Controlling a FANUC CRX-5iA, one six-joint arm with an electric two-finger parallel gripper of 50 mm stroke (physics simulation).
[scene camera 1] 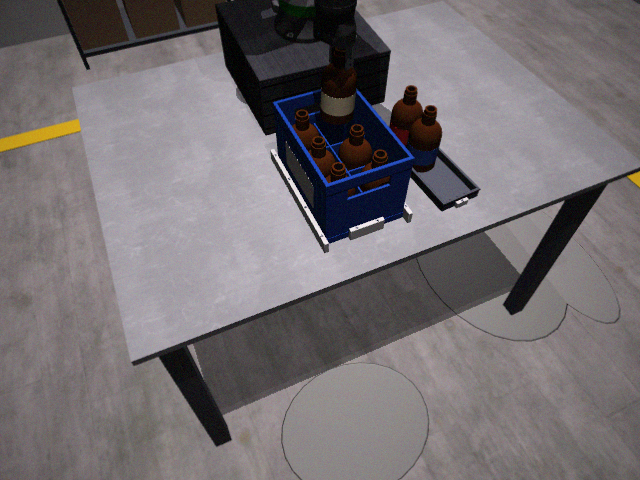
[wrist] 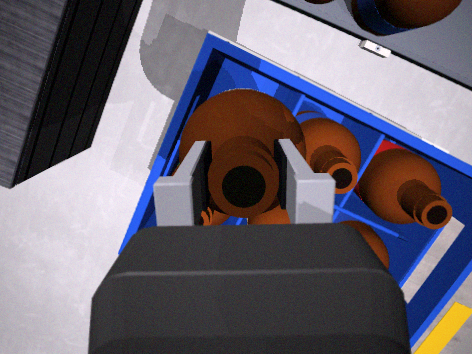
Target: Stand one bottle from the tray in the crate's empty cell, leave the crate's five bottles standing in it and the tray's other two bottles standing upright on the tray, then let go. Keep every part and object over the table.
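Places are measured from the arm's base along level axes (x ahead, y left, z up), in centimetres.
Where they show: gripper, fingertip midpoint: [scene camera 1: 341,64] [wrist: 242,161]; arm's base at its link origin: [scene camera 1: 303,26].
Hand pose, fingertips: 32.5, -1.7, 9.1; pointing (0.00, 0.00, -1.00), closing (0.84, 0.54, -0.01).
Things, the pixels of their top centre, and the offset from my fingertips, as dx, dy, dz. "*": a spot on its surface instead. Level surfaces: height alone.
- brown bottle with a cream label, top centre: [wrist: 242,195] [scene camera 1: 340,48] +0.2, -0.4, +3.6
- blue crate at its top centre: [wrist: 319,227] [scene camera 1: 339,128] +9.1, -3.2, -8.4
- right row at a spot on its surface: [wrist: 330,142] * +7.5, +2.5, -13.5
- red-label bottle at its top centre: [scene camera 1: 411,88] -0.7, +17.4, -9.9
- blue-label bottle at its top centre: [scene camera 1: 431,108] +7.3, +18.4, -9.9
- dark tray at a spot on its surface: [wrist: 440,55] * +16.5, +17.3, -25.4
- grey table at its surface level: dz -25.9
My gripper [scene camera 1: 340,57] [wrist: 242,161] is shut on the neck of a brown bottle with a cream label [scene camera 1: 338,105] [wrist: 242,117]. The bottle hangs upright over the back right cell of the blue crate [scene camera 1: 369,209] [wrist: 340,106], its base near rim height; how far it is inside is unclear, and the wrist view hides its base. Five brown bottles stand in the crate, among them one at the back left [scene camera 1: 305,135] and one in the middle of the right row [scene camera 1: 355,150] [wrist: 330,142]. A red-label bottle [scene camera 1: 406,112] and a blue-label bottle [scene camera 1: 425,135] [wrist: 415,12] stand upright on the dark tray [scene camera 1: 449,178] [wrist: 440,55].
White guide strips [scene camera 1: 299,201] edge the crate on the grey table [scene camera 1: 206,232]. The dark robot pedestal [scene camera 1: 315,80] [wrist: 55,90] stands close behind the crate. The tray lies to the crate's right in the scene view. A shelf with boxes [scene camera 1: 98,23] stands beyond the table.
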